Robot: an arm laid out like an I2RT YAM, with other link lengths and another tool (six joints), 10 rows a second.
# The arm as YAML. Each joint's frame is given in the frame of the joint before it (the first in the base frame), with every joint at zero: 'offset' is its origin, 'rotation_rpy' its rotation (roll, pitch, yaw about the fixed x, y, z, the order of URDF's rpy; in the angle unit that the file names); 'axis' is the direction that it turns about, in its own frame. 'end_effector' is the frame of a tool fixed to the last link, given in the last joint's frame.
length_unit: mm
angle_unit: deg
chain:
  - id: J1
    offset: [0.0, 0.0, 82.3]
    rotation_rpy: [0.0, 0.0, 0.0]
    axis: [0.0, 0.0, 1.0]
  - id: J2
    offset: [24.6, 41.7, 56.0]
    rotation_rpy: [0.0, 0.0, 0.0]
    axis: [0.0, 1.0, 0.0]
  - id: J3
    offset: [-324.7, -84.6, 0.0]
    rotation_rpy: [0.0, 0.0, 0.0]
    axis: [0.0, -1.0, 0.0]
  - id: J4
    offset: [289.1, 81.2, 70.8]
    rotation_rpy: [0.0, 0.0, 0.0]
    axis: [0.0, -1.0, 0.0]
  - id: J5
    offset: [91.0, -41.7, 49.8]
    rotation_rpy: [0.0, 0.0, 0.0]
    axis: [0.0, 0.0, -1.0]
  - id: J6
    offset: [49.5, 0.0, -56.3]
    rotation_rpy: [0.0, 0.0, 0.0]
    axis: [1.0, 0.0, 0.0]
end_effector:
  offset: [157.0, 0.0, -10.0]
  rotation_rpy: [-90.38, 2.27, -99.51]
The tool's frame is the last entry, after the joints.
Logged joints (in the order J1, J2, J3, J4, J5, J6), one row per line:
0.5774, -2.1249, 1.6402, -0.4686, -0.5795, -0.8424
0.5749, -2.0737, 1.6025, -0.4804, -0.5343, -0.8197
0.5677, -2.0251, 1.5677, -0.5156, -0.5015, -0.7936
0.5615, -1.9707, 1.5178, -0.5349, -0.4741, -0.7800
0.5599, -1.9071, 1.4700, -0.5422, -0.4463, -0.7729
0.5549, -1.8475, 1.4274, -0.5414, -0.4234, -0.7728
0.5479, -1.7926, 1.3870, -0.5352, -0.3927, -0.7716
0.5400, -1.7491, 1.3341, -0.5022, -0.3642, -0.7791
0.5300, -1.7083, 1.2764, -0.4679, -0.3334, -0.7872
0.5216, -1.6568, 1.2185, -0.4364, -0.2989, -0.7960
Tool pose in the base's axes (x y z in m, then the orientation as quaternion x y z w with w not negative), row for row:
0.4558, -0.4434, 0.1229, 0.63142, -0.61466, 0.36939, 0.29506
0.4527, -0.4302, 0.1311, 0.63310, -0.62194, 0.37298, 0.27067
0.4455, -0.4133, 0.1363, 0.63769, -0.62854, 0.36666, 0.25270
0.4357, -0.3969, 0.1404, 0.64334, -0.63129, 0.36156, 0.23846
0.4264, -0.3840, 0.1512, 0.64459, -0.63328, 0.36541, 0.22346
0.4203, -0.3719, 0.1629, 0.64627, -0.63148, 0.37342, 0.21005
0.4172, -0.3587, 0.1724, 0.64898, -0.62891, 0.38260, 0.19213
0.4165, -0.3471, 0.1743, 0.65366, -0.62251, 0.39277, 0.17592
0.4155, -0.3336, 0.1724, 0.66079, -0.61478, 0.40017, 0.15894
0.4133, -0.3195, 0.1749, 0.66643, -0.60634, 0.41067, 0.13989
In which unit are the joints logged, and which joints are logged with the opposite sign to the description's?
The joints are logged in radians. Opposite sign: J1, J2, J5.
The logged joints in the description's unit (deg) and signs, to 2 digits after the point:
-33.08, 121.75, 93.98, -26.85, 33.20, -48.27
-32.94, 118.81, 91.82, -27.52, 30.61, -46.97
-32.53, 116.03, 89.82, -29.54, 28.73, -45.47
-32.17, 112.91, 86.96, -30.65, 27.16, -44.69
-32.08, 109.27, 84.22, -31.07, 25.57, -44.28
-31.79, 105.85, 81.78, -31.02, 24.26, -44.28
-31.39, 102.71, 79.47, -30.66, 22.50, -44.21
-30.94, 100.22, 76.44, -28.77, 20.87, -44.64
-30.37, 97.88, 73.13, -26.81, 19.10, -45.10
-29.89, 94.93, 69.81, -25.00, 17.13, -45.61

